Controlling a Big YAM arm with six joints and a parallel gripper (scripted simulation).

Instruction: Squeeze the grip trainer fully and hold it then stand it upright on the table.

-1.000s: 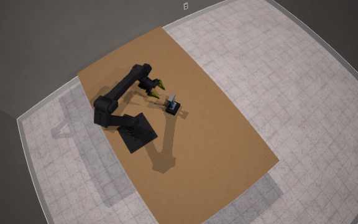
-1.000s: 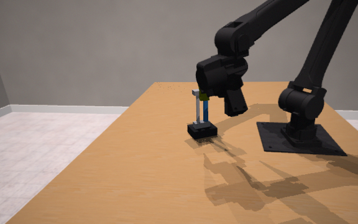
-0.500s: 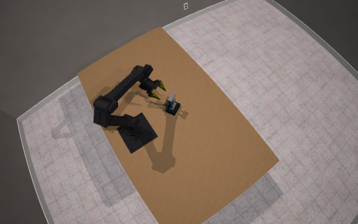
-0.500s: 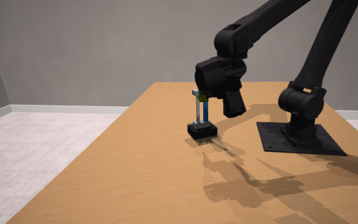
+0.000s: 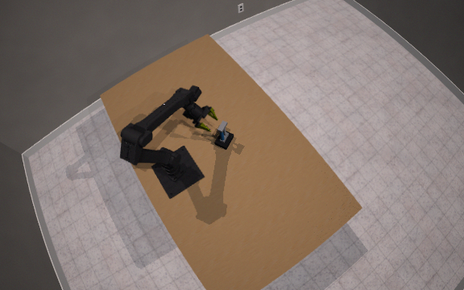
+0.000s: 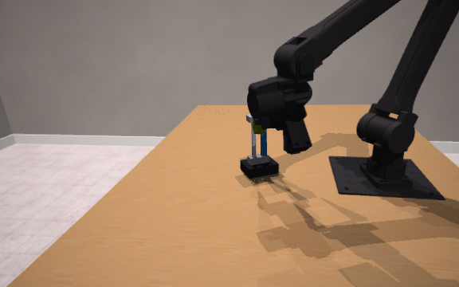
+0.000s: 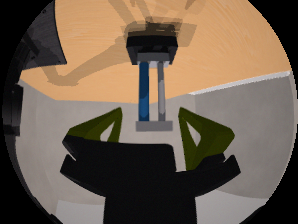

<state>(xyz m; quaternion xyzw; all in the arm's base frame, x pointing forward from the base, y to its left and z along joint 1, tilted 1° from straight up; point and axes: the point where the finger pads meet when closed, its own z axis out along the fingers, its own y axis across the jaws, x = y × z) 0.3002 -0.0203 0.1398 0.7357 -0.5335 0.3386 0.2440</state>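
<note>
The thin grey bar is 4 cm ahead of my hand, 5 cm to the right of it and 5 cm below it. From my hand the other things lie so: grip trainer 3 cm ahead, 5 cm to the right, 6 cm below.
</note>
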